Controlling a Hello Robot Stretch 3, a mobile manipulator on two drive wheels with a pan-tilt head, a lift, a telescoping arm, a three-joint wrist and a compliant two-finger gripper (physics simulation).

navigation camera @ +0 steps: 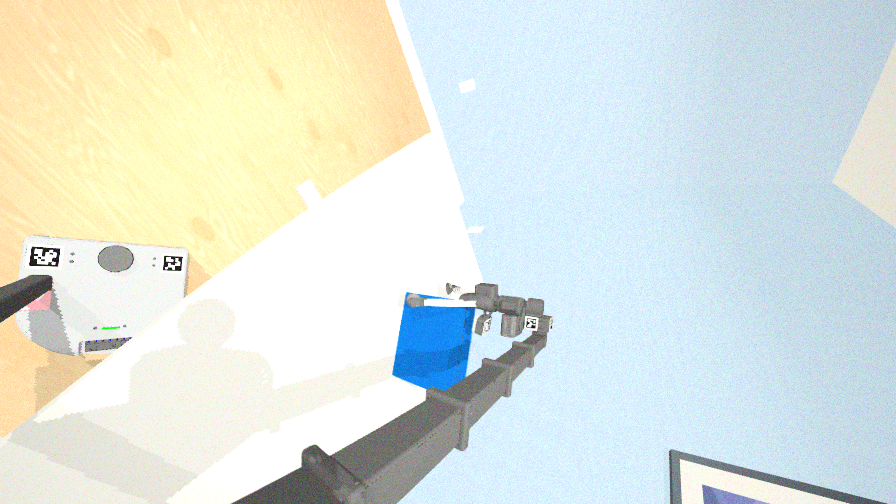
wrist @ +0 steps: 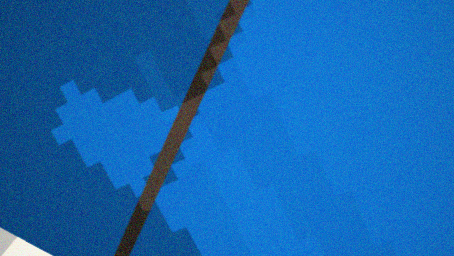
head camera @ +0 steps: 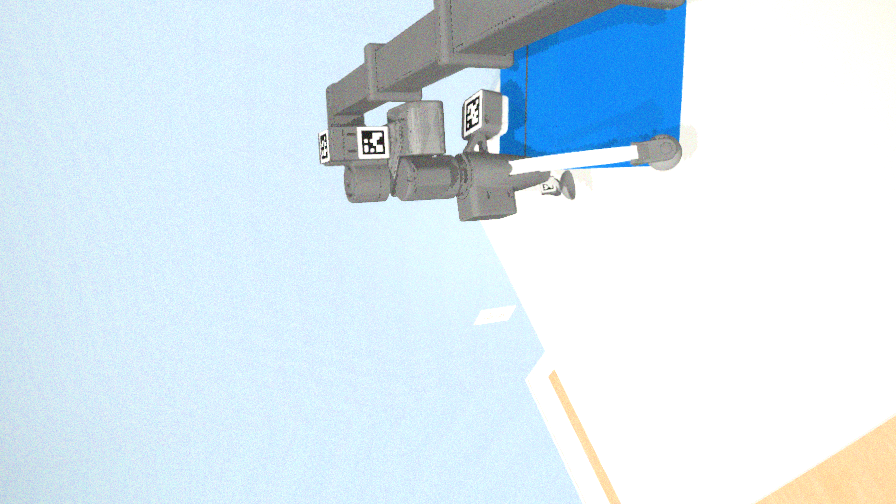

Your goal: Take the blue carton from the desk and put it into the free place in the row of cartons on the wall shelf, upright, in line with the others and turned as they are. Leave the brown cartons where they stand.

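Pixels of known places: gripper, fingertip midpoint: (navigation camera: 427,293) (head camera: 622,169); robot's base, link origin: (navigation camera: 117,257).
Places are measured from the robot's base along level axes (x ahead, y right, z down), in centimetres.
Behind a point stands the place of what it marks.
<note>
The blue carton (head camera: 601,81) @(x -11.6, y 59.4, z -84.3 cm) (navigation camera: 432,344) @(x -15.1, y 58.9, z -84.6 cm) (wrist: 325,125), with a thin brown seam, is on the white desk (head camera: 720,282) @(x 11.3, y 54.9, z -72.0 cm) (navigation camera: 375,250) @(x 8.9, y 47.5, z -72.0 cm). It fills most of the wrist view, very close to the camera. My gripper (head camera: 614,169) @(x -2.2, y 64.1, z -77.9 cm) (navigation camera: 433,294) @(x -2.2, y 64.1, z -77.9 cm) is open at one end of the carton. In the head view one fingertip overlaps the carton's corner and the other is beside its end edge. The fingers do not show in the wrist view, and their contact with the carton cannot be told. The wall shelf's row and the brown cartons cannot be made out.
My telescoping arm (head camera: 407,62) @(x -9.6, y 47.0, z -112.0 cm) (navigation camera: 401,426) @(x -8.3, y 18.7, z -109.8 cm) reaches past the carton. My base (navigation camera: 140,285) @(x -7.0, y 5.8, z -16.0 cm) is on the wood floor (navigation camera: 250,125) @(x 58.4, y 32.9, z 0.0 cm) beside the desk. A pale blue wall (head camera: 187,282) @(x 13.6, y 143.4, z -123.7 cm) (navigation camera: 626,188) @(x 68.1, y 199.3, z -136.7 cm) runs behind the desk. A framed picture (navigation camera: 675,476) @(x -42.1, y 80.8, z -145.6 cm) and an unclear pale panel (navigation camera: 877,156) @(x 69.8, y 171.9, z -243.8 cm) are at the right.
</note>
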